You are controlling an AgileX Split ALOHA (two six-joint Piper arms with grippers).
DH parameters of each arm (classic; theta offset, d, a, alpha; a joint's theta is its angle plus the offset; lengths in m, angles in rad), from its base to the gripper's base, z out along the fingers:
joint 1: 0 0.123 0 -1.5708
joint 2: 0.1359 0 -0.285 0
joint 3: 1.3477 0 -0.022 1.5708
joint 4: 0 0.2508 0 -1.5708
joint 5: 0 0 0.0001 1.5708
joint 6: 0 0.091 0 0
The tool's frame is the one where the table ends.
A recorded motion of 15 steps. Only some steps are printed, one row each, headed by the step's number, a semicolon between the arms.
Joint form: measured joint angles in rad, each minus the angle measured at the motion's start. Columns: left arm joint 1, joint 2, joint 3, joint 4, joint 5, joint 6; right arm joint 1, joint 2, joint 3, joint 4, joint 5, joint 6.
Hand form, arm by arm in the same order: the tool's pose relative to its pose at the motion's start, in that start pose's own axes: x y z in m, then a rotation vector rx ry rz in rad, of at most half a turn. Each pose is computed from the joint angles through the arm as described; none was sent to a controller.
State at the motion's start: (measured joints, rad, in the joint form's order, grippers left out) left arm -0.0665 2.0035 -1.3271 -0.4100 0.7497 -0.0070; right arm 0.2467 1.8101 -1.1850 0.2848 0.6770 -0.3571
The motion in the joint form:
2: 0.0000 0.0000 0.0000 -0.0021 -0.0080 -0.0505; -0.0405 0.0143 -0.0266 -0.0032 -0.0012 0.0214
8: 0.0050 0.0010 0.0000 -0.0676 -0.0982 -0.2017; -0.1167 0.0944 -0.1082 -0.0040 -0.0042 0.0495
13: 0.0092 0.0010 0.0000 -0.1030 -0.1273 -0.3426; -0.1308 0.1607 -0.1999 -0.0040 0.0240 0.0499
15: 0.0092 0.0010 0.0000 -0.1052 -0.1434 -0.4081; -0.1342 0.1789 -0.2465 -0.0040 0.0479 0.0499
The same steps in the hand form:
2: -0.0007 -0.0001 0.0000 0.0017 -0.0080 -0.0520; -0.0046 -0.0159 -0.0018 0.0196 -0.0171 0.0537
8: -0.0097 -0.0018 -0.0006 0.0527 -0.0942 -0.2580; -0.0155 -0.0507 0.0083 0.0508 -0.0306 0.1505
13: -0.0130 -0.0020 -0.0015 0.0855 -0.1173 -0.4303; -0.0301 -0.0617 0.0166 0.0499 -0.0308 0.1592
15: -0.0145 -0.0020 -0.0017 0.0936 -0.1305 -0.4978; -0.0382 -0.0646 0.0151 0.0471 -0.0364 0.1570

